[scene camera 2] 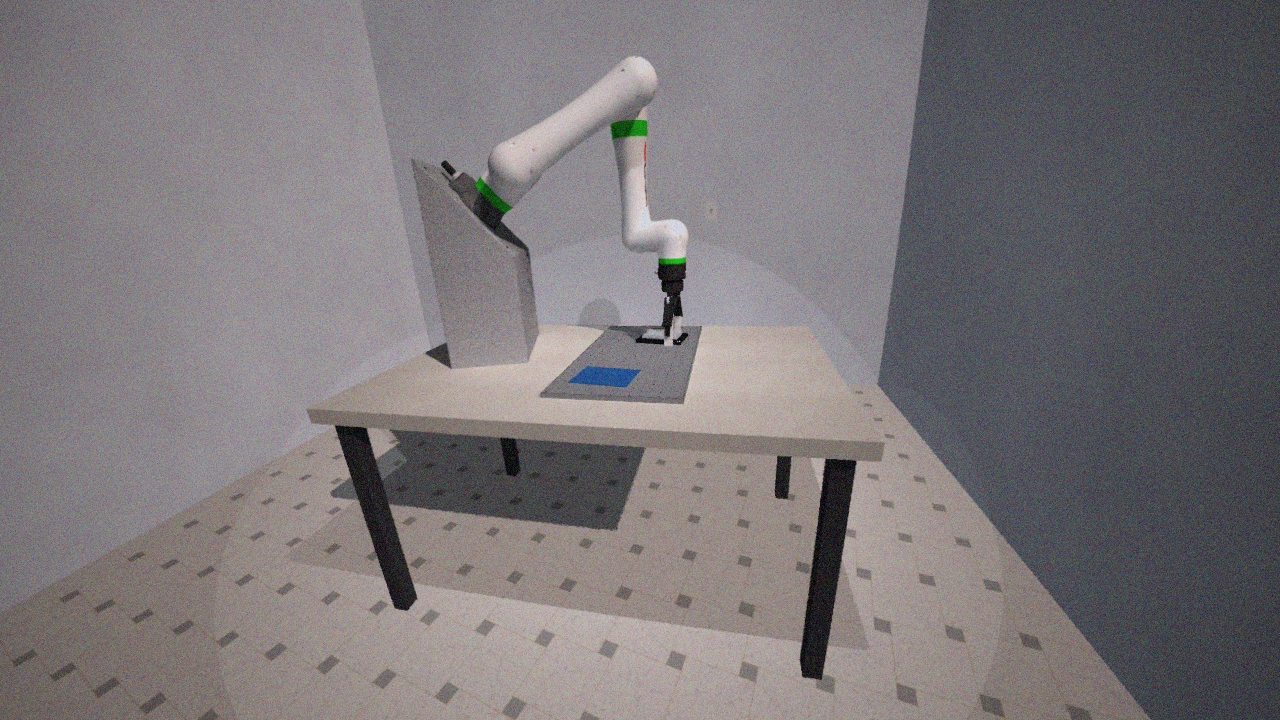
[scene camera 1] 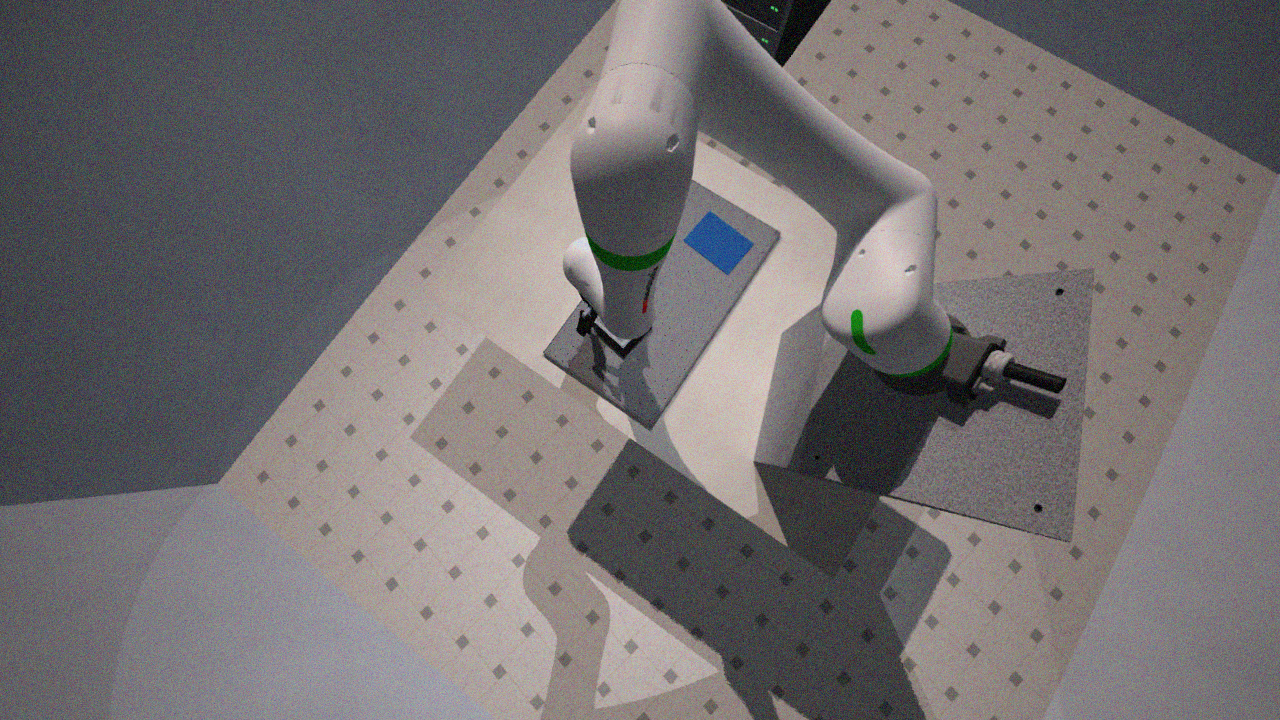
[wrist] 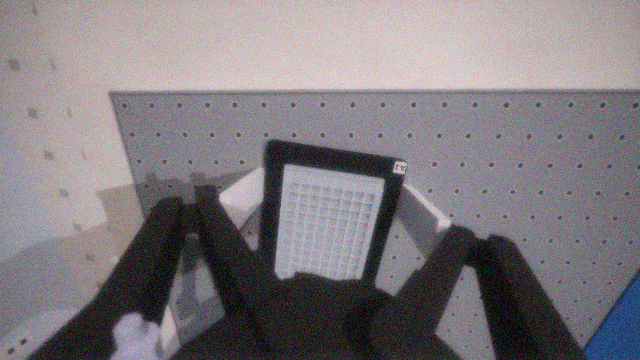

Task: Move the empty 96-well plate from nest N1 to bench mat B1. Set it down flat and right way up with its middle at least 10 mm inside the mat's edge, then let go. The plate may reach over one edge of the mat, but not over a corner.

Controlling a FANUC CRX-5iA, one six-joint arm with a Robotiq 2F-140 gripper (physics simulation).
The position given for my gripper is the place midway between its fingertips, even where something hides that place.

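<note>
Gripper, mine [scene camera 2: 673, 340], [wrist: 332, 191]. 96-well plate [wrist: 327, 218]. Blue bench mat B1 [scene camera 1: 714, 239], [scene camera 2: 617, 377].
</note>
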